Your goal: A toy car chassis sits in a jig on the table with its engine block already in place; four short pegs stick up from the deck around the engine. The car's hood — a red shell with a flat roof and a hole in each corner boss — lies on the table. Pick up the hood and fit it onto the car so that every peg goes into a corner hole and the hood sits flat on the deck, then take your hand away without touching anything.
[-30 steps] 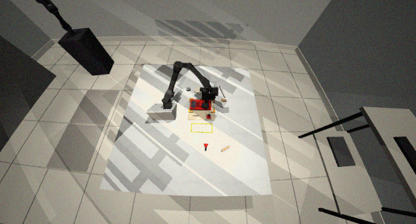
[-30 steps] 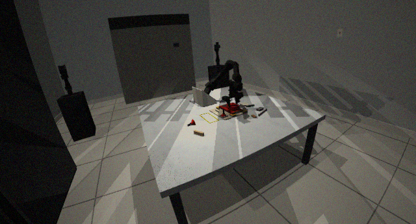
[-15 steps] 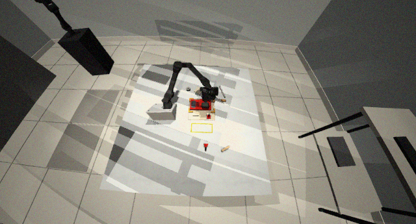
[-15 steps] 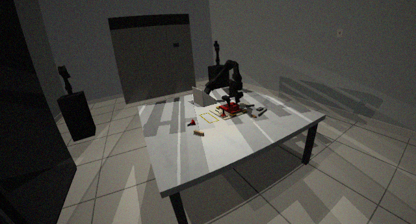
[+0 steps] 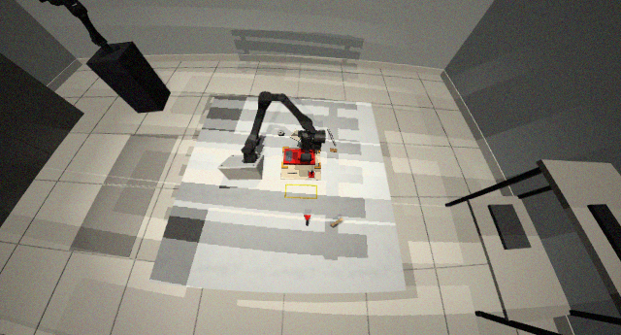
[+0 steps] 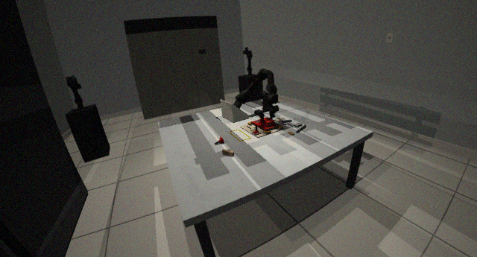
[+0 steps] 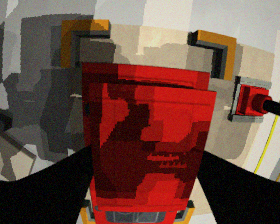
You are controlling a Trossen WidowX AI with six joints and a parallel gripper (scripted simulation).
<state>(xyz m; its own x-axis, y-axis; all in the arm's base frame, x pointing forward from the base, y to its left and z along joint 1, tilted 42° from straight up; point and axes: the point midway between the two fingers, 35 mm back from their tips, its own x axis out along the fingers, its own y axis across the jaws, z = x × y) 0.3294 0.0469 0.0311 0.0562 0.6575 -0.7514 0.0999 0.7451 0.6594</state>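
My gripper tip is now 4 cm above the tan jig, 2 cm to the left of it and 2 cm past it. Round my gripper tip: wooden block 42 cm to the right, 13 cm ahead, 4 cm below; red hood 1 cm above.
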